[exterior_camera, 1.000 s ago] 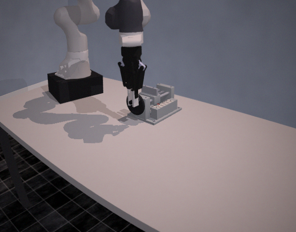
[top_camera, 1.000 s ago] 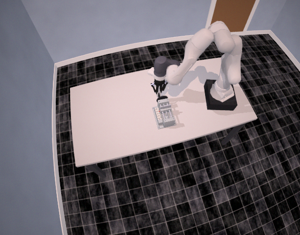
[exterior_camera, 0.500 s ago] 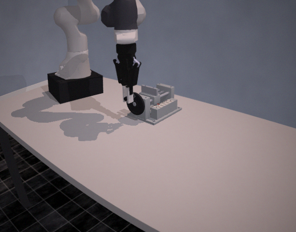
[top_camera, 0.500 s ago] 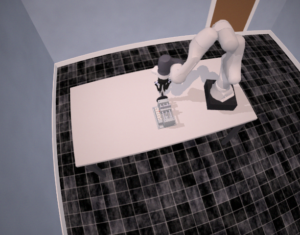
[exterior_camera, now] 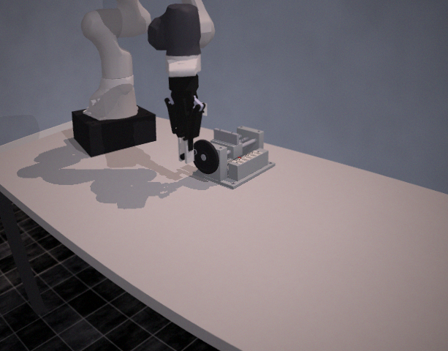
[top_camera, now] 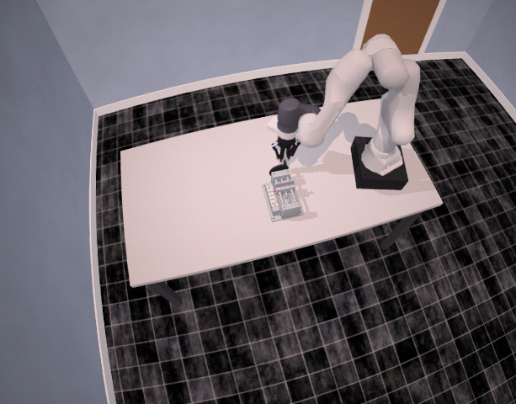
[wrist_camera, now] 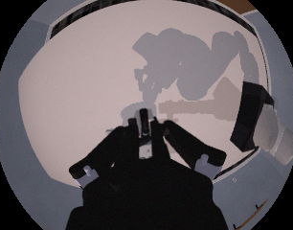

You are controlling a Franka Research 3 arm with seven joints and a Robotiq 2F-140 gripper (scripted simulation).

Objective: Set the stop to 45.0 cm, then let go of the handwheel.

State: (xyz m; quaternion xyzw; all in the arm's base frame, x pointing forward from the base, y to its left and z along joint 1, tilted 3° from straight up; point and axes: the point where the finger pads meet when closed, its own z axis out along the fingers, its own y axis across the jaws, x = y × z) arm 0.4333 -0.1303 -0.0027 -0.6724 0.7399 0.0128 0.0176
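The black handwheel is 2 cm to the left of my hand, 2 cm below it and 1 cm ahead of it. The rest, counted from my hand: grey stop fixture 12 cm to the left, 6 cm ahead, 1 cm below.
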